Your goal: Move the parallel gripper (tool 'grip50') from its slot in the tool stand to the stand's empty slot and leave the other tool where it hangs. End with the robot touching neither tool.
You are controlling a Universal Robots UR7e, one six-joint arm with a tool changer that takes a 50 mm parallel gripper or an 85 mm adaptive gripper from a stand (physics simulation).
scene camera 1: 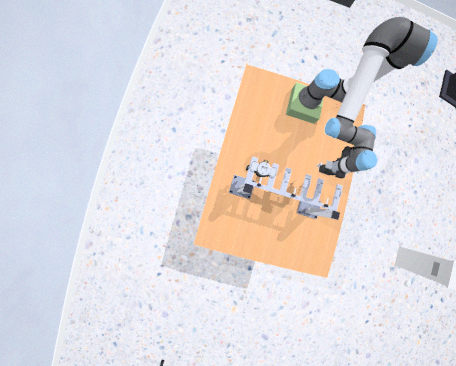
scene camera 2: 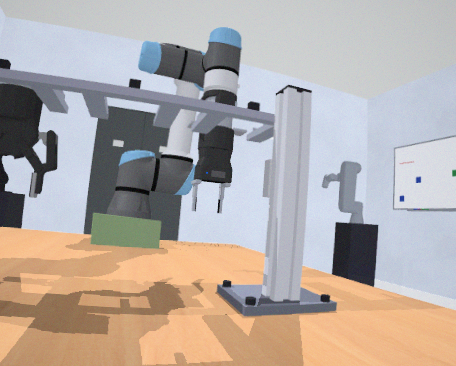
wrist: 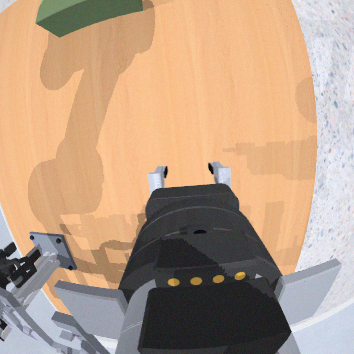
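Seen in the pictures: arm's base, origin of the base link: (scene camera 1: 309,98) (scene camera 2: 128,218).
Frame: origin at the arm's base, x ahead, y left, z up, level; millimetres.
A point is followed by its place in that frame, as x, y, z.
The black parallel gripper 'grip50' (scene camera 1: 322,168) @(441, 188, 144) (scene camera 2: 207,207) (wrist: 188,169) is mounted on the arm's wrist, pointing down. Its two fingers are apart with nothing between them. It hangs clear of the table, in front of the prongs at the right end of the tool stand (scene camera 1: 280,190) @(661, 7, 201) (scene camera 2: 293,200) @(666, 312, 69) (wrist: 311,295) @(418, 271, 227) as scene camera 1 shows it. The right end slot and the middle slot hold no tool. The other tool, the adaptive gripper (scene camera 1: 263,169) (scene camera 2: 19,112), hangs in the left end slot; in the scene camera 2 view the frame edge cuts it off.
A green block (scene camera 1: 296,111) @(126, -44, -1) (scene camera 2: 125,232) @(119, 11, -39) (wrist: 95,17) @(118, 19, -62) under the arm's base stands on the wooden table (scene camera 1: 255,100) @(138, -312, -82) behind the stand. The stand's rail joins its prongs at tool height. A post with a base plate (scene camera 2: 280,306) @(698, 293, -71) (wrist: 62,246) @(669, -93, -70) supports it at each side.
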